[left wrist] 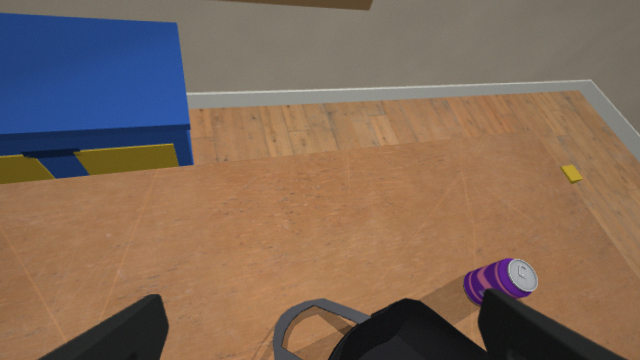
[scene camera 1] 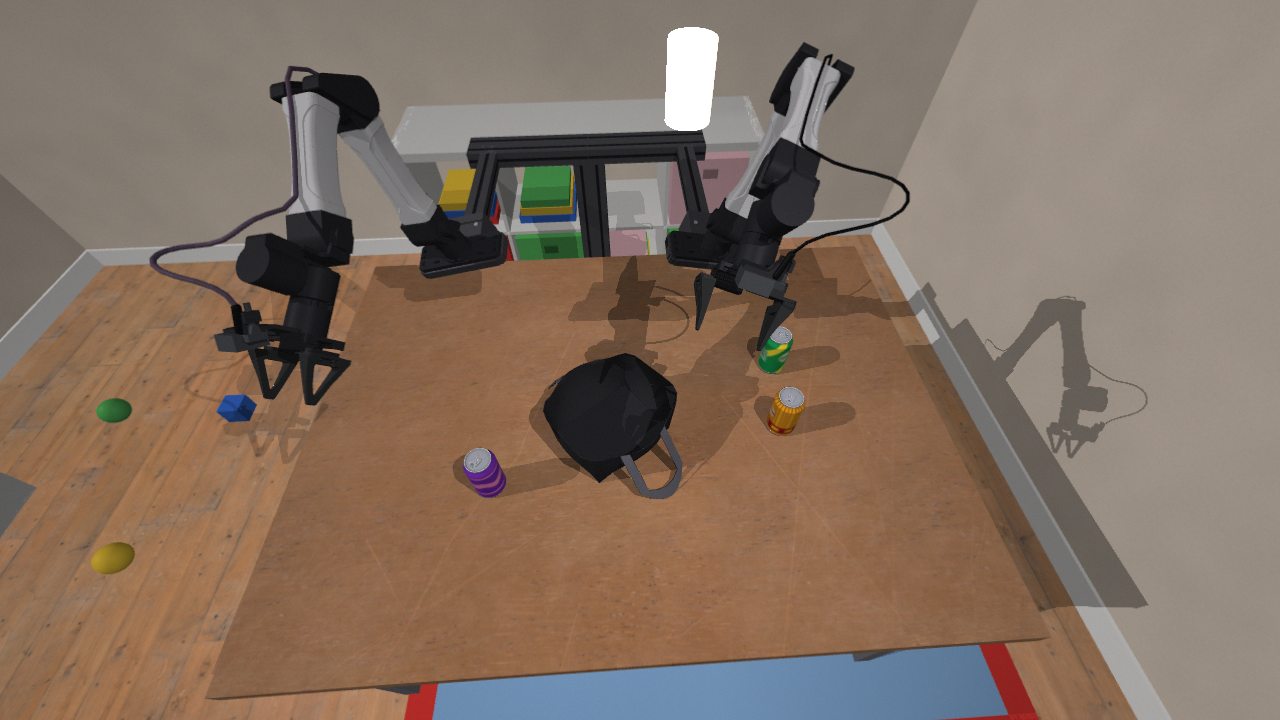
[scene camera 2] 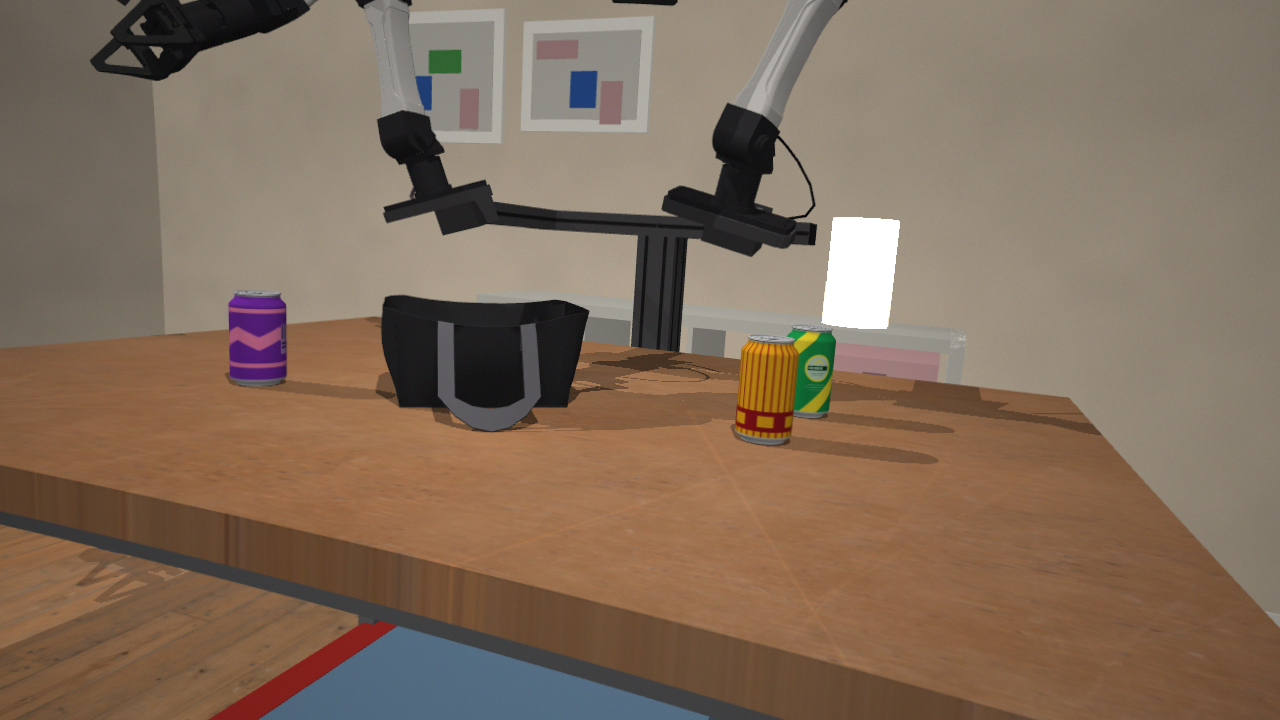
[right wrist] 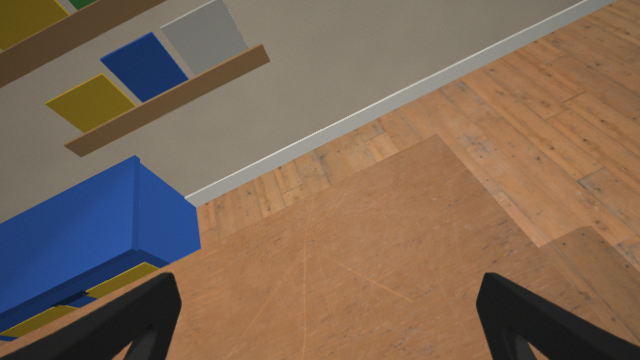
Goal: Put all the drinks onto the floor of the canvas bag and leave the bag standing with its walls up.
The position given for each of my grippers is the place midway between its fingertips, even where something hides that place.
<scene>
In view: my left gripper (scene camera 1: 727, 340), my right gripper (scene camera 2: 103, 52) and a black canvas bag (scene camera 2: 458, 354).
The black canvas bag is seen too in scene camera 1 (scene camera 1: 583, 387). My left gripper is seen too in the left wrist view (left wrist: 322, 306). My right gripper also shows in scene camera 1 (scene camera 1: 289, 402) and in the right wrist view (right wrist: 327, 288).
</scene>
